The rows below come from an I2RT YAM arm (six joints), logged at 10 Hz.
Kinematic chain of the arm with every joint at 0, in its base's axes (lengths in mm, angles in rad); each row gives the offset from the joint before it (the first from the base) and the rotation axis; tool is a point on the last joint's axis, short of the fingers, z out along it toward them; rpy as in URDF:
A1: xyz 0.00 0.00 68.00 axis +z
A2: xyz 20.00 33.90 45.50 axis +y
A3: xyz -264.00 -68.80 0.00 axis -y
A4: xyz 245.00 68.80 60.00 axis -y
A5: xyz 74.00 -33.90 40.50 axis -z
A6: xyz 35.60 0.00 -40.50 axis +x
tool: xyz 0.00 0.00 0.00 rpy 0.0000 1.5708 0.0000
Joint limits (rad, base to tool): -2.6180..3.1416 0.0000..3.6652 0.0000..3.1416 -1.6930..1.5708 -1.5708..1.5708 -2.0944..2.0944
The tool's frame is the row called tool.
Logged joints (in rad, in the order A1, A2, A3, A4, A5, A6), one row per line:
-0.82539 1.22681 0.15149 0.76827 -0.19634 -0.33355
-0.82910 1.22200 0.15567 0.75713 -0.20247 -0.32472
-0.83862 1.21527 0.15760 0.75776 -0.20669 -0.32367
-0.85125 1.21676 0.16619 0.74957 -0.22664 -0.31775
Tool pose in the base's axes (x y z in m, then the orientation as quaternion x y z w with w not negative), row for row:
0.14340 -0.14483 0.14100 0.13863 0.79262 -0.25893 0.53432
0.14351 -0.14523 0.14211 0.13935 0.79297 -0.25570 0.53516
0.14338 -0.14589 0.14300 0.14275 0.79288 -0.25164 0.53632
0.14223 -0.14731 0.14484 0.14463 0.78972 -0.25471 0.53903
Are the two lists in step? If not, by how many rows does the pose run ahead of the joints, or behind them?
The pose runs 1 row behind the joints: the pose in row i belongs to the joints in row i - 1.
